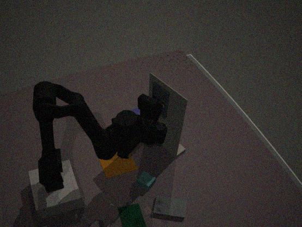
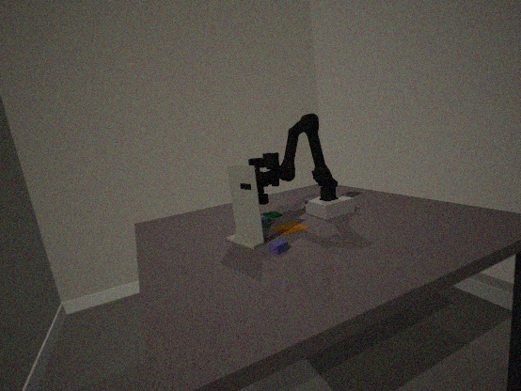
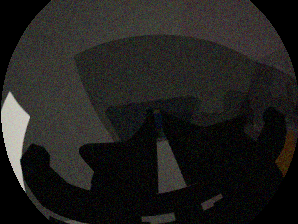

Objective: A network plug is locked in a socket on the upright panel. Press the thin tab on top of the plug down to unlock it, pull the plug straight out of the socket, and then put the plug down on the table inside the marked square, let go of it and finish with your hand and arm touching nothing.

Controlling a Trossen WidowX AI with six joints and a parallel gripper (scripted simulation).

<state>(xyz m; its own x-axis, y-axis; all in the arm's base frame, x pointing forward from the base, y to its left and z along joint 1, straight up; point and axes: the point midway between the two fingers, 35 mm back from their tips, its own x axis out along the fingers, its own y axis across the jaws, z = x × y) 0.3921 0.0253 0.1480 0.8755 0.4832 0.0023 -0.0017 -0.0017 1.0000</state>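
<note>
Right now my gripper tip is 21 cm above the orange marked square and 17 cm past it. Also, from my gripper tip: grey plate: 26 cm to the right, 21 cm below, 9 cm behind; upright grey panel: 8 cm below, 2 cm to the left, 2 cm ahead; blue network plug: 1 cm ahead.
</note>
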